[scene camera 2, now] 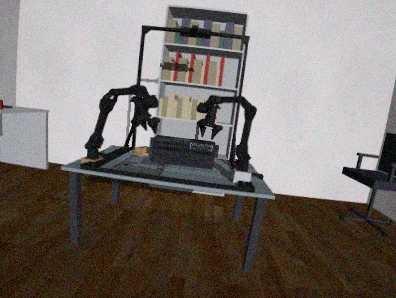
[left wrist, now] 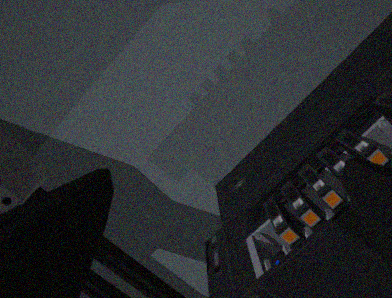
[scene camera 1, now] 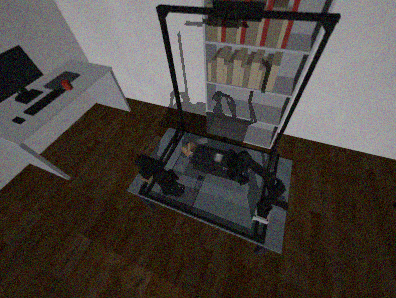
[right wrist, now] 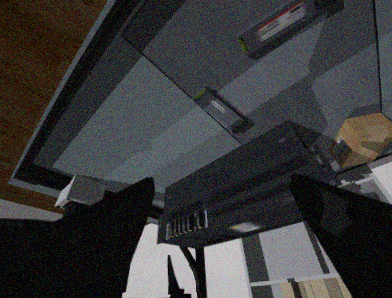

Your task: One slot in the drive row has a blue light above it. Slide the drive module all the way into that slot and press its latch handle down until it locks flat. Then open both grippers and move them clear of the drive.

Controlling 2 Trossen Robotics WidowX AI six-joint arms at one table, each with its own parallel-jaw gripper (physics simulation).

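Frame: origin at the left arm's base, x left, y back, z up, level; centimetres.
Where they show: left gripper, fingertip midpoint: [scene camera 2: 206, 138] [left wrist: 227, 175] [right wrist: 149, 255]; right gripper, fingertip midpoint: [scene camera 2: 150, 132] [scene camera 1: 181, 184] [right wrist: 221, 182]; left arm's base, link origin: [scene camera 2: 242, 170] [scene camera 1: 262, 212] [right wrist: 77, 206]; right arm's base, link origin: [scene camera 2: 92, 157] [scene camera 1: 147, 175].
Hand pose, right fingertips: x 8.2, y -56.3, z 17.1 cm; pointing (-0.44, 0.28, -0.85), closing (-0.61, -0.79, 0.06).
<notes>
Things, the pixels of their centre, and the offset from my right fingertips. "*": a spot on its surface instead.
- black drive chassis, body centre: [right wrist: 233, 197] [scene camera 2: 184, 151] [scene camera 1: 220, 163] dx -34.4, dy +16.7, dz -15.7 cm
- dark module, body centre: [right wrist: 220, 113] dx -13.6, dy +5.5, dz -23.8 cm
- longer module, body centre: [right wrist: 282, 14] dx -4.8, dy -11.1, dz -23.8 cm
- brown box, body centre: [right wrist: 359, 141] [scene camera 2: 143, 151] [scene camera 1: 189, 149] dx -42.2, dy -16.4, dz -21.3 cm
- black overhead frame, surface spot: [scene camera 1: 172, 70] * dx -61.1, dy -31.1, dz +42.7 cm
The black drive chassis [scene camera 1: 206, 159] [scene camera 2: 175, 156] [right wrist: 225, 175] stands on the table. In the left wrist view, a small blue light [left wrist: 277, 262] shines at the near end of its drive row, beside a slot with a pale interior; several orange latch tabs [left wrist: 310, 218] line the row. A dark module [right wrist: 220, 109] with a green end and small label lies flat on the table. A longer module [right wrist: 282, 27] with a red-and-white label lies beyond it. My left gripper [scene camera 2: 209, 134] is open and empty above the chassis's drive end. My right gripper [scene camera 2: 151, 127] [right wrist: 221, 182] is open and empty above the chassis's other end.
A brown box [scene camera 1: 188, 149] [scene camera 2: 141, 151] [right wrist: 365, 135] sits beside the chassis. A white block [scene camera 1: 260, 219] [scene camera 2: 242, 176] [right wrist: 80, 190] is at the left arm's base. A black overhead frame [scene camera 1: 172, 70] [scene camera 2: 140, 60] rises around the table, and a bookshelf [scene camera 2: 202, 84] stands behind.
</notes>
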